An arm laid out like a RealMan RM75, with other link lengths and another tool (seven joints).
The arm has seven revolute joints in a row. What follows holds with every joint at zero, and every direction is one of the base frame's.
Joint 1 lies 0.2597 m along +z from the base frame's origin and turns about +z.
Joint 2 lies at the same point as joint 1 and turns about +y.
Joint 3 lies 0.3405 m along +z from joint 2 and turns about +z.
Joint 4 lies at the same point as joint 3 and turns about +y.
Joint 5 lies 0.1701 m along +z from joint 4 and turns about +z.
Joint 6 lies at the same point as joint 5 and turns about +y.
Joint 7 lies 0.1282 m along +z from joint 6 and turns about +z.
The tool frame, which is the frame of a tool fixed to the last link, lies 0.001 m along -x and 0.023 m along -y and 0.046 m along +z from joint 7; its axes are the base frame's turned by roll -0.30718, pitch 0 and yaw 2.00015 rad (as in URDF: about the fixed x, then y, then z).
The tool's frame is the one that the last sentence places.
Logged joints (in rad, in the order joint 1, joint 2, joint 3, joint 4, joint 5, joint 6, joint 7), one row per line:
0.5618 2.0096 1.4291 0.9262 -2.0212 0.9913 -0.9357
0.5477 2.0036 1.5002 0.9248 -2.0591 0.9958 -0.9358
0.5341 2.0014 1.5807 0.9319 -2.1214 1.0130 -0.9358
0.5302 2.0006 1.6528 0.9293 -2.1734 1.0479 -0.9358
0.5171 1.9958 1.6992 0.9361 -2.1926 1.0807 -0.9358
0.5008 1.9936 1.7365 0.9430 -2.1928 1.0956 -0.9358
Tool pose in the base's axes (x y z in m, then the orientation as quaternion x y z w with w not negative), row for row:
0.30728 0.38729 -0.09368 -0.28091 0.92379 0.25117 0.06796
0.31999 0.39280 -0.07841 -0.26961 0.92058 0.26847 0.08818
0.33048 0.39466 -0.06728 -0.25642 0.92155 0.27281 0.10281
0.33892 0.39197 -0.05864 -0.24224 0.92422 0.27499 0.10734
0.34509 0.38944 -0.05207 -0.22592 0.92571 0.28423 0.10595
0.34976 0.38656 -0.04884 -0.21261 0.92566 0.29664 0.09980
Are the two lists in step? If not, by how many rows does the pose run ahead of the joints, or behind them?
The pose runs 1 row ahead of the joints: the pose in row i belongs to the joints in row i + 1.
